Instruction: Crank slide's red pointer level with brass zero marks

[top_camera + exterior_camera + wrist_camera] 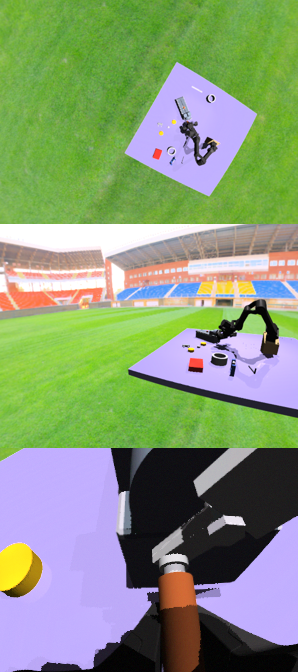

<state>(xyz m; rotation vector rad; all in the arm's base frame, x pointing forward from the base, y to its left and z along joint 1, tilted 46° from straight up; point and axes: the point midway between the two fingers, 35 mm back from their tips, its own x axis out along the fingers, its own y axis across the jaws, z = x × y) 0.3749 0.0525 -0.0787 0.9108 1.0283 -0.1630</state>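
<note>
The brown crank handle is 3 cm above my gripper tip, 2 cm behind it and 1 cm to the left of it. The rest, counted from my gripper tip: red pointer 13 cm ahead, 10 cm to the right, 4 cm above; then white bar 40 cm to the right, 11 cm ahead, 4 cm below; then small grey bracket 23 cm ahead, 22 cm to the left, 3 cm below.
</note>
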